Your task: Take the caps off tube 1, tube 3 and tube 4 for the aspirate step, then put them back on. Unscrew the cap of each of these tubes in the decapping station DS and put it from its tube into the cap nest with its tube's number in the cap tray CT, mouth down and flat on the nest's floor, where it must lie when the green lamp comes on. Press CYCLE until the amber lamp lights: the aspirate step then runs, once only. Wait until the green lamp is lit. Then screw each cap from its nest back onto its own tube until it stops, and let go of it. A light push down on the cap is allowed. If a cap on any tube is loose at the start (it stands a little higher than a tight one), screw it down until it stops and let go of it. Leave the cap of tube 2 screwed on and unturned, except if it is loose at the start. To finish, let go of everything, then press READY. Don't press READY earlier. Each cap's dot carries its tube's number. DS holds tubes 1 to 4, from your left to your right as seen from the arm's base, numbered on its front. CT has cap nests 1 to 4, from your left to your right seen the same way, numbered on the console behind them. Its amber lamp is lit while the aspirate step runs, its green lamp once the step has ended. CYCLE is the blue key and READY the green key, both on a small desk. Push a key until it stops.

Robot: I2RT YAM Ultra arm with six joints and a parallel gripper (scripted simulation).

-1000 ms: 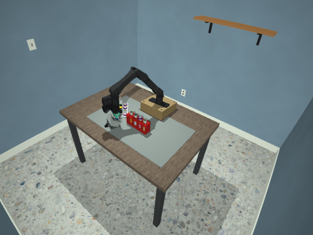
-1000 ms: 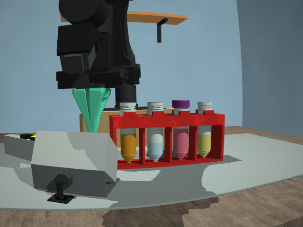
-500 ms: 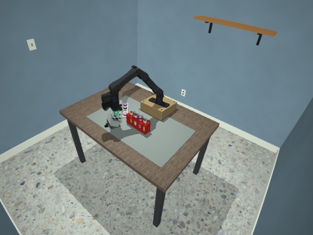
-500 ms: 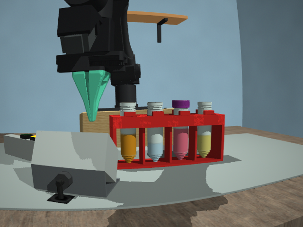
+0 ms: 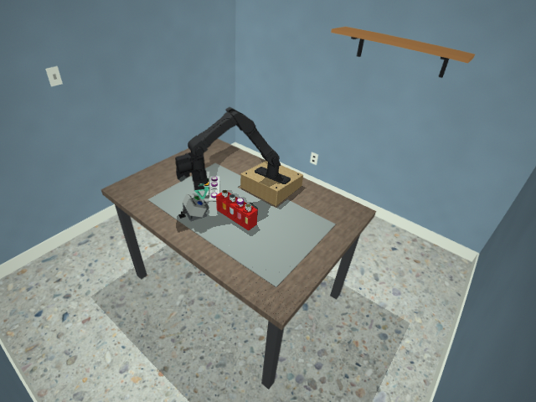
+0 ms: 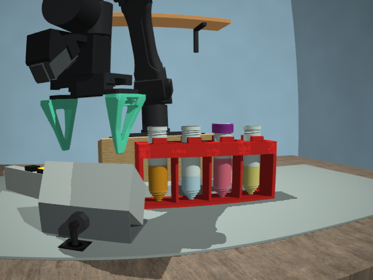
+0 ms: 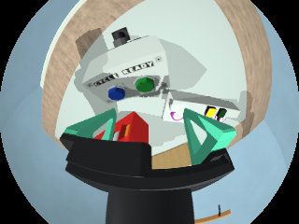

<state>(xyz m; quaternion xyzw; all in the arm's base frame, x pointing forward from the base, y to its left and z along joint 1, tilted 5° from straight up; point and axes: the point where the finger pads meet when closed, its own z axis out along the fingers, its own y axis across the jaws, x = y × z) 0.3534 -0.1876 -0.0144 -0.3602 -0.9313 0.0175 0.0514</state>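
Now: the green key 20 mm ahead of my hand, 10 mm to the right of it and 30 mm below it. From my hand the other things lie so: grey key desk: 50 mm ahead, 40 mm below; then blue key: 40 mm ahead, 30 mm to the left, 30 mm below.
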